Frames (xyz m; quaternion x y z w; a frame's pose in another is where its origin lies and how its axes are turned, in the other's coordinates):
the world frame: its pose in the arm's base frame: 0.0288 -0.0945 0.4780 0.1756 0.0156 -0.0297 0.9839
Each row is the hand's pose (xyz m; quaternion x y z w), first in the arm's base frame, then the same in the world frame.
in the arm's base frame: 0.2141 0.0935 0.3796 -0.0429 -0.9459 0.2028 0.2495
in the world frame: 0.1790 0.1540 -0.1537 -0.0611 -0.9002 0.3724 0.2172
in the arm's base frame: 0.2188 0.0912 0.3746 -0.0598 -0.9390 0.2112 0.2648
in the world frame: 0.1840 0.1504 -0.1575 -0.0807 -0.8927 0.3796 0.2291
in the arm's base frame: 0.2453 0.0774 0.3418 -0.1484 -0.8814 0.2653 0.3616
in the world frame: 0.2125 0.1279 -0.1829 -0.1875 -0.8307 0.4242 0.3081
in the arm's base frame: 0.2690 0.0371 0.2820 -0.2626 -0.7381 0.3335 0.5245
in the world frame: 0.2408 0.0711 -0.2245 -0.3337 -0.6836 0.4692 0.4485
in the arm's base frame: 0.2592 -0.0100 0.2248 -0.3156 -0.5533 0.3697 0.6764
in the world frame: 0.2358 0.0066 -0.2621 -0.4186 -0.4994 0.4761 0.5905
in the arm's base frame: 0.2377 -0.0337 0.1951 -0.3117 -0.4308 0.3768 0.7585
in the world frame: 0.2168 -0.0272 -0.2821 -0.4329 -0.3788 0.4640 0.6736
